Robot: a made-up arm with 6 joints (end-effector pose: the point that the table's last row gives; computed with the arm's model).
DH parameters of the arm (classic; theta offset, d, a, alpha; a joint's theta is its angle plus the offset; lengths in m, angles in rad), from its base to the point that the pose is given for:
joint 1: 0 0.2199 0 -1.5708
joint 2: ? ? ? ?
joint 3: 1.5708 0.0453 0 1.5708
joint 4: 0 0.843 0 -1.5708
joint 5: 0 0 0 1.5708
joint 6: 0 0.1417 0 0
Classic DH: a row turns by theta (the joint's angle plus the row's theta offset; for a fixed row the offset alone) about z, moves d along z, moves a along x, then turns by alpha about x.
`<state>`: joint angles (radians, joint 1 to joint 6).
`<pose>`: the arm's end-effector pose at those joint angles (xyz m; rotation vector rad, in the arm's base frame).
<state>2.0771 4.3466 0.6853 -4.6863 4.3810 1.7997</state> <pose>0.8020 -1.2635 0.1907 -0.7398 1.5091 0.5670</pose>
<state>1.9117 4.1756 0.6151 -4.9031 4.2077 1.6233</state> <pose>0.5580 -1.3442 -0.1473 -0.6803 1.6919 0.6564</pose>
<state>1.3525 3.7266 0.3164 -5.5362 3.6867 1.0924</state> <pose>-0.2054 -0.9472 -0.9295 -0.3372 1.4111 1.2492</pose>
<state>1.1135 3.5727 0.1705 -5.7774 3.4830 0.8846</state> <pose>-0.3281 -0.6162 -1.1069 -0.1855 0.9743 1.3295</pose>
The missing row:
joint 2: -1.5708 0 0.7907 0
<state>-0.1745 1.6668 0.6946 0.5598 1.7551 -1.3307</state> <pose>1.2792 -0.1044 -0.5196 1.1357 -2.1746 -1.4382</pose>
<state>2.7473 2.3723 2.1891 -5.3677 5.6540 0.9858</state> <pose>0.3671 -0.1302 -0.5424 -1.2108 1.7316 -0.5420</pose>
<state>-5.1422 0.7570 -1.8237 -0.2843 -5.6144 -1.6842</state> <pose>-0.1237 -0.2202 1.3294 0.4335 0.1565 -0.7188</pose>
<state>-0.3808 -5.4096 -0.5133 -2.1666 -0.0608 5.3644</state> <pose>0.9086 -0.3073 1.6471 0.5635 -0.0524 2.7753</pose>
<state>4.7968 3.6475 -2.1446 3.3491 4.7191 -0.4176</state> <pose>0.1137 -0.4603 -0.5528 -2.6423 1.5525 -0.3263</pose>
